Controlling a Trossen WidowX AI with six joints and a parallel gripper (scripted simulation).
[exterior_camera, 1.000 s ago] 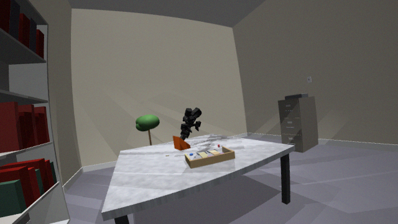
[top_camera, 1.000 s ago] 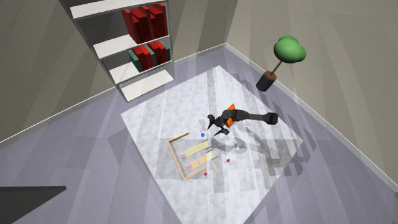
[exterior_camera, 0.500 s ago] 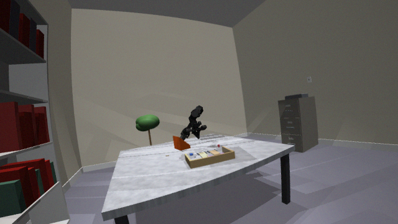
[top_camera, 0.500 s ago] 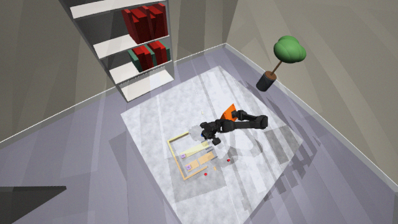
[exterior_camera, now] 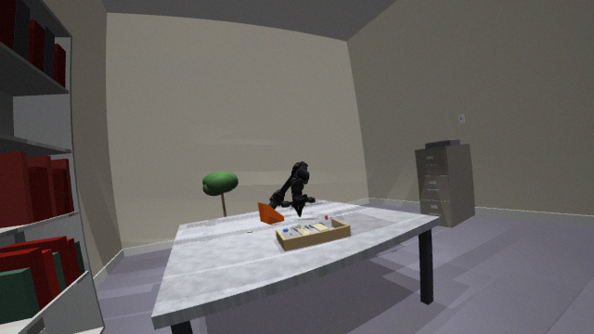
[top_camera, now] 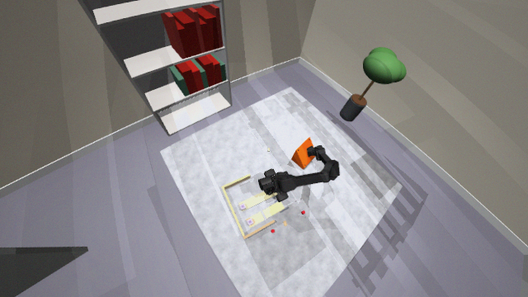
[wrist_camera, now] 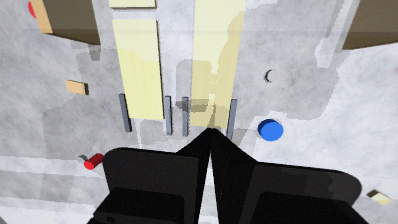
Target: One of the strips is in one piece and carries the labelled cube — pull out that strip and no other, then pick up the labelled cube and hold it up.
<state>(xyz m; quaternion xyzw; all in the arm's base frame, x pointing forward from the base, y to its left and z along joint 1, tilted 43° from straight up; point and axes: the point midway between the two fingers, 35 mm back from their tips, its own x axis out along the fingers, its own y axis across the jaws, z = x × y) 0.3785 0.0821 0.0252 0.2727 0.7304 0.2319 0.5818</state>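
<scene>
My gripper tip is 80 mm to the left of the blue disc, 70 mm above it and 30 mm past it. Also, from my gripper tip: tan chip (200 mm to the left, 70 mm below, 40 mm ahead).
</scene>
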